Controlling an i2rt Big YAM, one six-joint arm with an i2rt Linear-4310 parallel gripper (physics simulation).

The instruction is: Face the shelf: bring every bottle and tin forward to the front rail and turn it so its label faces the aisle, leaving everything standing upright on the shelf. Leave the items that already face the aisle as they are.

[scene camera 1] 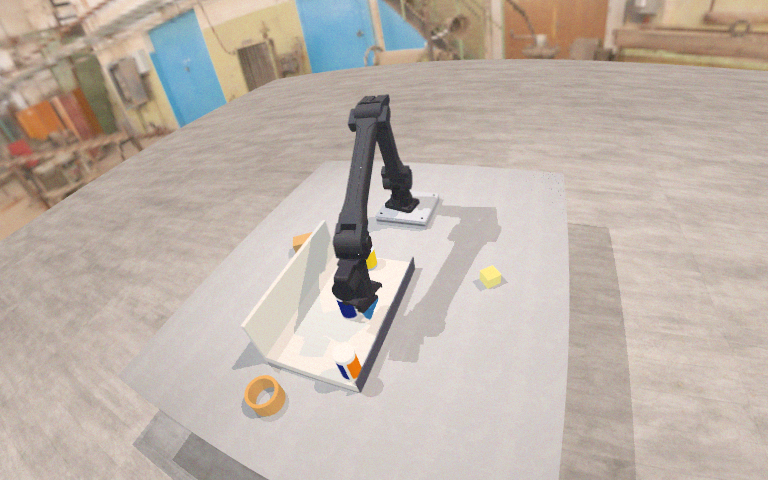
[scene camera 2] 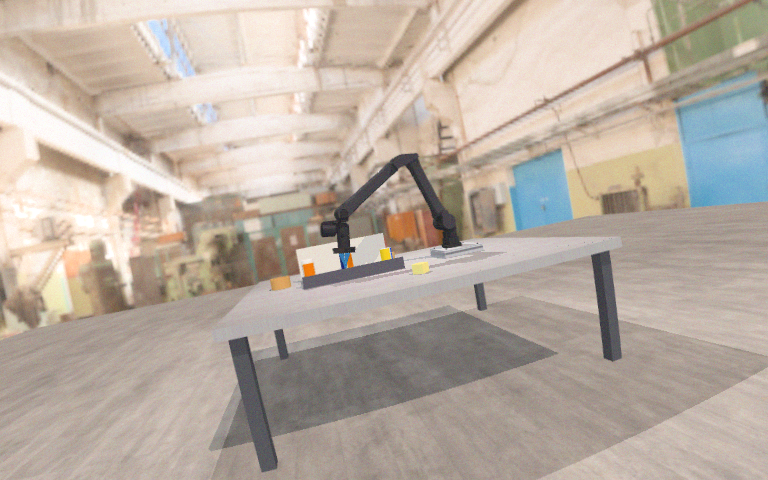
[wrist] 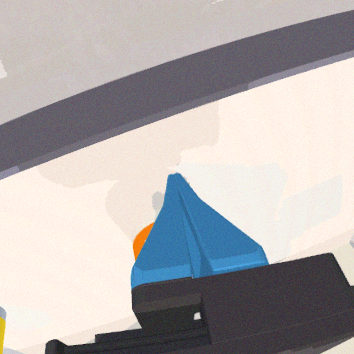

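Pixels of known places: gripper, fingertip midpoint: (scene camera 1: 368, 318) (wrist: 173, 180); arm's base, link origin: (scene camera 1: 402, 204) (scene camera 2: 451, 246).
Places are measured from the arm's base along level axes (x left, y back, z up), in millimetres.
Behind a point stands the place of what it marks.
My gripper (scene camera 1: 370, 315) @(x 211, y -537, z 5 mm) (scene camera 2: 343, 266) @(x 211, y -537, z 5 mm) (wrist: 173, 180) @(x 211, y -537, z 5 mm) is shut and empty, its blue fingers together low over the white shelf (scene camera 1: 308, 336) @(x 79, y -664, z -13 mm), between the front rail (scene camera 1: 388, 325) @(x 259, y -518, z -23 mm) (scene camera 2: 353, 273) @(x 256, y -503, z -15 mm) (wrist: 150, 90) @(x 262, y -530, z -9 mm) and the middle bottle. That orange, white and dark blue bottle (scene camera 1: 346, 309) @(x 155, y -558, z 38 mm) (scene camera 2: 350, 260) @(x 161, y -512, z 37 mm) (wrist: 142, 241) @(x 161, y -513, z 7 mm) is largely hidden by the gripper and stands back from the rail. Another bottle (scene camera 1: 348, 365) @(x 285, y -708, z 62 mm) (scene camera 2: 308, 268) @(x 289, y -688, z 46 mm) stands upright near the rail at the far end from the arm's base, orange towards the aisle. A yellow item (scene camera 1: 371, 259) @(x 98, y -352, z 33 mm) (scene camera 2: 386, 254) @(x 99, y -340, z 29 mm) (wrist: 2, 332) @(x 68, y -369, z 10 mm) stands at the base end, partly hidden in scene camera 1.
The shelf's tall white back panel (scene camera 1: 283, 285) @(x -25, y -609, z 102 mm) (scene camera 2: 368, 246) @(x -66, y -422, z 75 mm) runs behind the items. An orange ring (scene camera 1: 269, 406) @(x 146, y -888, z 1 mm) (scene camera 2: 280, 283) @(x 148, y -861, z -11 mm) lies beyond the shelf's far end. An orange block (scene camera 1: 300, 242) @(x -234, y -364, z 10 mm) is behind the panel. A yellow cube (scene camera 1: 490, 276) @(x 457, y -244, z -2 mm) (scene camera 2: 420, 268) @(x 480, y -231, z -18 mm) lies on the aisle side.
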